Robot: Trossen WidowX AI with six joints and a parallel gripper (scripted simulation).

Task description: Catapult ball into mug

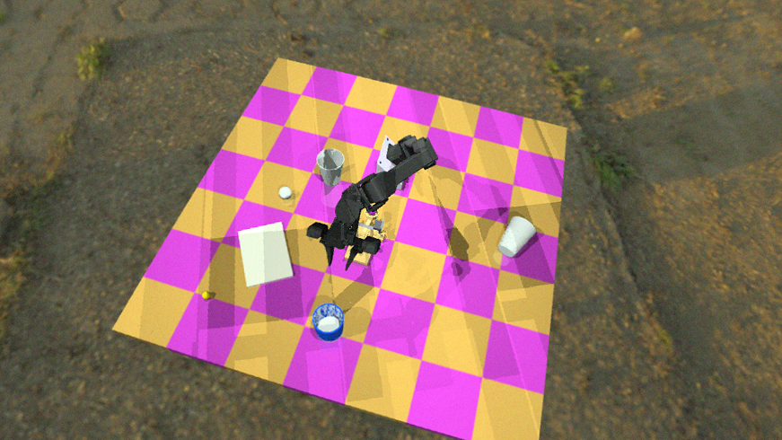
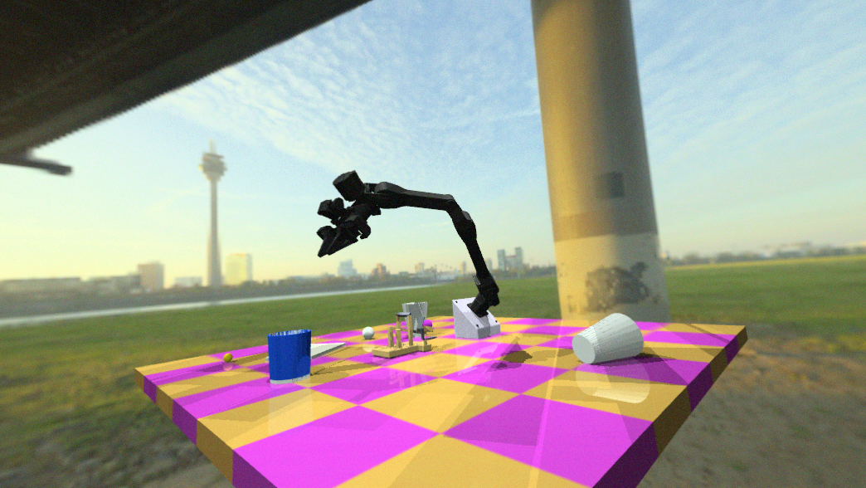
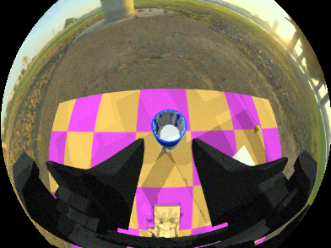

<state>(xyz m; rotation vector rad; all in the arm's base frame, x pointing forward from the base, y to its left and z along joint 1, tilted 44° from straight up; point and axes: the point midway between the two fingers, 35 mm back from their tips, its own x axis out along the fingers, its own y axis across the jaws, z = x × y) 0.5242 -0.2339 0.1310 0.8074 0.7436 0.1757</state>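
Right now my gripper tip is 33 cm past the purple ball, 4 cm to the right of it and 21 cm above it. From my gripper tip the other things lie so: blue mug 8 cm ahead, 2 cm to the right, 25 cm below; then wooden catapult 26 cm behind, 5 cm to the left, 22 cm below; then white slab 13 cm behind, 28 cm to the right, 27 cm below.
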